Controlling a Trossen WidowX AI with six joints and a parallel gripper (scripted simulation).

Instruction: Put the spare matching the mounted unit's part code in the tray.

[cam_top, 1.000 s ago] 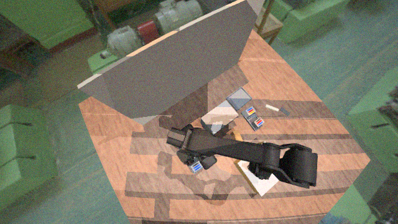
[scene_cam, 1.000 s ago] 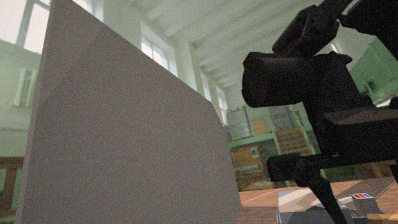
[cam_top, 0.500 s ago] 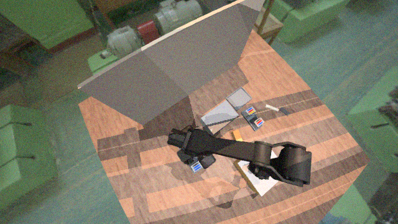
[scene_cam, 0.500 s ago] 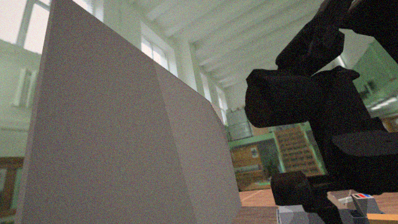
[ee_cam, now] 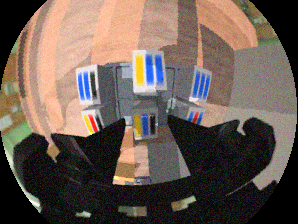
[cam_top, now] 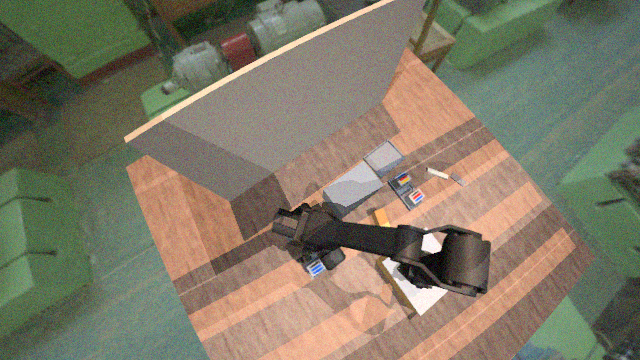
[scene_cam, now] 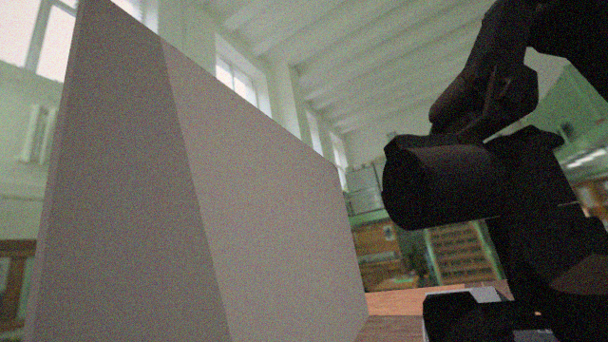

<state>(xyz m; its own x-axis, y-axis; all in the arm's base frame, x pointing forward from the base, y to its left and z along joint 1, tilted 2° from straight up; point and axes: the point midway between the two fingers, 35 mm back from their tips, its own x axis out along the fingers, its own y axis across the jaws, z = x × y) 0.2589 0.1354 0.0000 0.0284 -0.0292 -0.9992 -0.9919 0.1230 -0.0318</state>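
The grey tray lies 370 mm to the right of my gripper tip, 40 mm below it and 30 mm ahead of it. The rest, counted from my gripper tip: grey panel: 260 mm ahead, 210 mm to the right, 180 mm above; mounted unit: 170 mm to the right, 30 mm ahead, 10 mm above.
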